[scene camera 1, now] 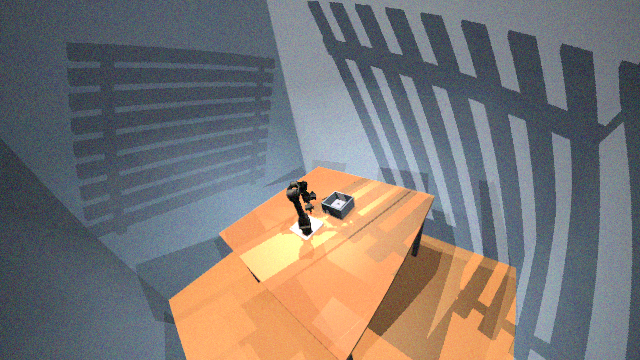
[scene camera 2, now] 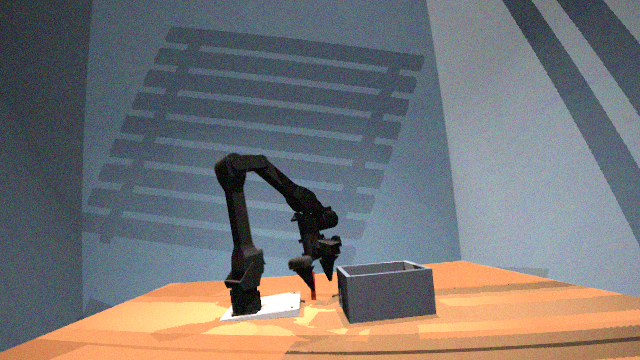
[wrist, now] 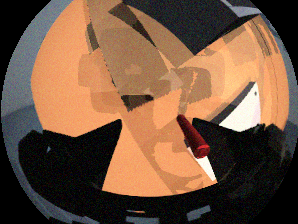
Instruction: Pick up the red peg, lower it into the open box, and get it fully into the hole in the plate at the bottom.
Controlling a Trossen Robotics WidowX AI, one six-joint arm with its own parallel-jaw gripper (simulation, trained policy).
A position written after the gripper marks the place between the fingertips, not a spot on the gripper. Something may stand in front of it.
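Gripper (scene camera 2: 322, 285) in sight. Again the gripper (wrist: 158, 122).
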